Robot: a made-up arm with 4 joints.
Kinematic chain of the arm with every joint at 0, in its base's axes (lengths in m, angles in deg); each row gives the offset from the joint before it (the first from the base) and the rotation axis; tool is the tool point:
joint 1: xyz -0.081 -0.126 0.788 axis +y
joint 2: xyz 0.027 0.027 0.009 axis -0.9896 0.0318 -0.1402
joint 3: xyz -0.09 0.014 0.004 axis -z
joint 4: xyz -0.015 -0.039 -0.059 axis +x
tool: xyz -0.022 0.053 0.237
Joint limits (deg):
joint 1: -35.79..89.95
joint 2: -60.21..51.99
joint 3: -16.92..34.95
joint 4: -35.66..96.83
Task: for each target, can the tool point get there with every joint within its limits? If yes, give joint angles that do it. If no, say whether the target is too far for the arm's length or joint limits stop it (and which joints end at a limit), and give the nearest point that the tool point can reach.
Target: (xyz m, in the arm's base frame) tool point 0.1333 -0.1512 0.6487
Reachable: no: joint limits stop it (at a limit: joint 1, joint 2, joint 3, joint 4) | nearest point 0.0735 -0.2092 0.6060 | short by 0.094 m
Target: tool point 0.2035 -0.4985 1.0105
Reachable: no: too far | nearest point 0.0661 -0.3070 0.9358 | short by 0.247 m
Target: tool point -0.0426 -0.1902 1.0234
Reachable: yes | joints 52.46 -1.30 29.79 36.52
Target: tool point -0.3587 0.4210 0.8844
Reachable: no: too far | nearest point -0.1973 0.0911 0.8284 | short by 0.372 m
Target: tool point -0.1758 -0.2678 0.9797
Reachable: yes | joints 25.16 3.86 18.37 59.10
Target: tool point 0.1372 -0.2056 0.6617
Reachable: no: joint limits stop it (at a limit: joint 1, joint 2, joint 3) | nearest point 0.0730 -0.2104 0.6067 | short by 0.085 m
